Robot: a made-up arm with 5 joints. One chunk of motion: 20 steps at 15 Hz.
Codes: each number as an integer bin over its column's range. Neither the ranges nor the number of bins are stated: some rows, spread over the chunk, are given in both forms.
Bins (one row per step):
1: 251 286 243 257 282 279
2: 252 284 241 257 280 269
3: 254 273 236 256 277 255
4: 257 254 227 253 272 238
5: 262 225 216 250 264 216
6: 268 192 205 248 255 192
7: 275 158 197 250 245 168
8: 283 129 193 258 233 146
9: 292 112 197 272 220 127
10: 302 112 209 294 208 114
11: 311 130 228 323 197 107
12: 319 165 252 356 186 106
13: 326 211 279 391 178 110
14: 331 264 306 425 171 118
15: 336 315 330 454 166 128
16: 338 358 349 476 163 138
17: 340 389 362 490 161 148
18: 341 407 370 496 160 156
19: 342 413 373 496 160 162
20: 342 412 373 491 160 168
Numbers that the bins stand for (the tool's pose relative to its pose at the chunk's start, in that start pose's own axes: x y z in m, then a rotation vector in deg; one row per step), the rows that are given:
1: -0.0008 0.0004 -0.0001 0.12 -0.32 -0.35
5: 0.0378 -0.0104 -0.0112 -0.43 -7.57 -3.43
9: 0.1429 -0.0303 -0.0190 1.29 -25.31 -7.79
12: 0.2374 -0.0209 0.0036 7.87 -39.02 -8.81
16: 0.3040 0.0131 0.0434 17.26 -48.29 -7.25
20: 0.3180 0.0226 0.0533 18.43 -49.50 -5.78
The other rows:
2: 0.0027 0.0000 -0.0010 0.12 -1.12 -0.84
3: 0.0097 -0.0019 -0.0030 0.04 -2.33 -1.52
4: 0.0203 -0.0053 -0.0067 -0.20 -4.35 -2.36
6: 0.0588 -0.0162 -0.0158 -0.59 -11.20 -4.61
7: 0.0833 -0.0222 -0.0190 -0.43 -15.23 -5.78
8: 0.1113 -0.0273 -0.0207 0.20 -20.07 -6.86
10: 0.1779 -0.0303 -0.0141 3.01 -30.15 -8.42
11: 0.2094 -0.0271 -0.0063 5.28 -34.58 -8.77
13: 0.2620 -0.0128 0.0147 10.61 -42.24 -8.62
14: 0.2795 -0.0035 0.0258 13.27 -45.06 -8.23
15: 0.2970 0.0055 0.0356 15.54 -47.08 -7.74
17: 0.3110 0.0185 0.0488 18.36 -49.10 -6.76
18: 0.3145 0.0217 0.0521 18.83 -49.50 -6.37
19: 0.3180 0.0227 0.0533 18.83 -49.50 -6.07

